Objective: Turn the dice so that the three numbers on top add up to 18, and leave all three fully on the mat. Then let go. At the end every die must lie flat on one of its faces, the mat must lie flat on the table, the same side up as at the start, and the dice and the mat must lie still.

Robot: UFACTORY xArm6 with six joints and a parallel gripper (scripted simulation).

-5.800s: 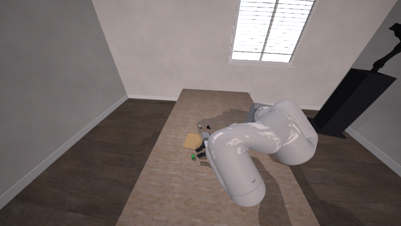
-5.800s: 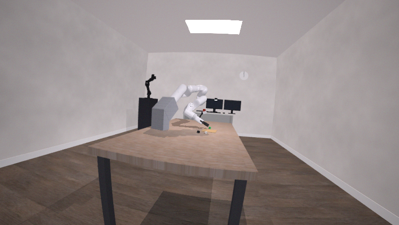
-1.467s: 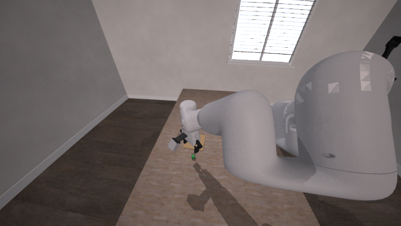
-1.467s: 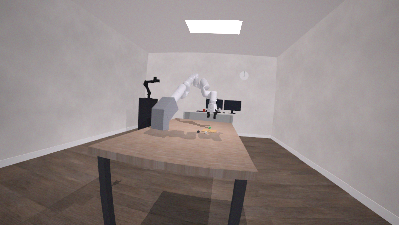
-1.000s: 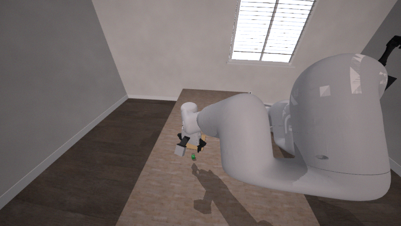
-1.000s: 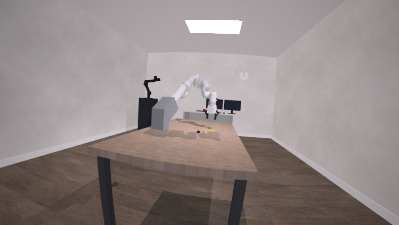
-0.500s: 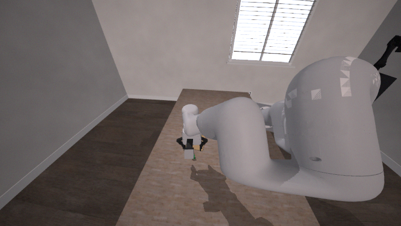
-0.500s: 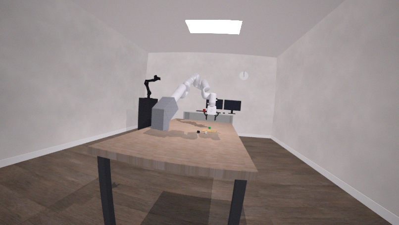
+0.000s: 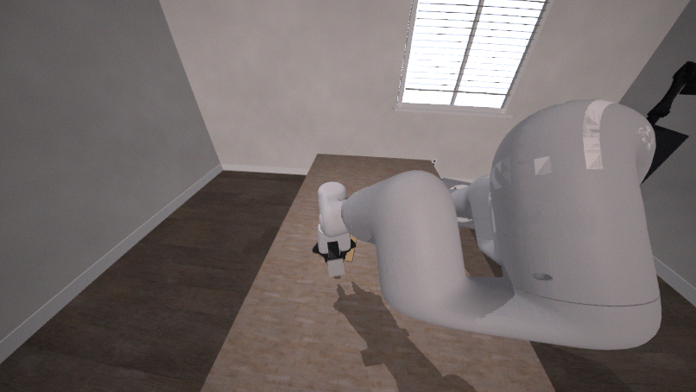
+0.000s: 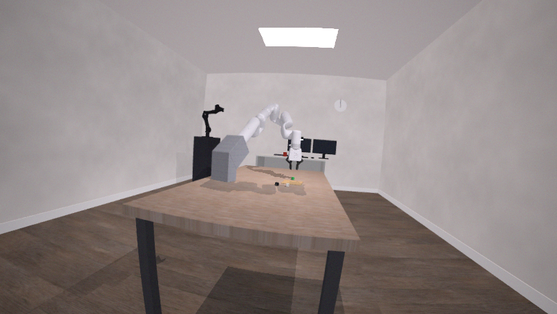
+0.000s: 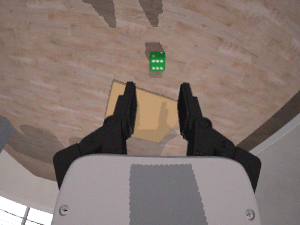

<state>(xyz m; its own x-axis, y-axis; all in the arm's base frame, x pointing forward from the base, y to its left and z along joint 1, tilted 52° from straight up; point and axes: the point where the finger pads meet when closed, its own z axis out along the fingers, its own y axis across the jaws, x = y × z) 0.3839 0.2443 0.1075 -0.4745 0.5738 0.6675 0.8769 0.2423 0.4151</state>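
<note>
The green die lies 9 cm below my hand. Also, from my hand: black die 30 cm to the right, 9 cm below, 2 cm behind; mat 13 cm to the right, 10 cm below, 4 cm ahead; white die 28 cm to the right, 9 cm below, 5 cm ahead.
</note>
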